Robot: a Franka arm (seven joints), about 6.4 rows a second.
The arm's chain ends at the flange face. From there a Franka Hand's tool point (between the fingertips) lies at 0.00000 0.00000 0.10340 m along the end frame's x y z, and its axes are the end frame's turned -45 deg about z.
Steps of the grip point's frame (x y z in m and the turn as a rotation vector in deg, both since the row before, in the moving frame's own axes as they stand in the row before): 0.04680, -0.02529, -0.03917, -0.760, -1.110, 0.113; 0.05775, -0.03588, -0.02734, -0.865, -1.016, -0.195; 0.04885, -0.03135, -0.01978, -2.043, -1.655, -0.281; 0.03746, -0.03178, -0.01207, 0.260, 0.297, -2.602; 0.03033, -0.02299, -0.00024, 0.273, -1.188, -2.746; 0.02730, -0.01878, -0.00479, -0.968, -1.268, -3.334
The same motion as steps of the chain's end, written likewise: 0.01566, -0.05336, -0.03914, -1.322, -0.247, 0.113; 0.01565, -0.06861, -0.02731, -1.330, -0.107, -0.195; 0.01187, -0.06143, -0.01967, -2.615, 0.274, -0.281; 0.00399, -0.04825, -0.01207, 0.394, 0.026, -2.602; 0.00703, -0.03891, -0.00022, -0.647, -1.033, -2.746; 0.00632, -0.03545, -0.00475, -1.581, -0.212, -3.334
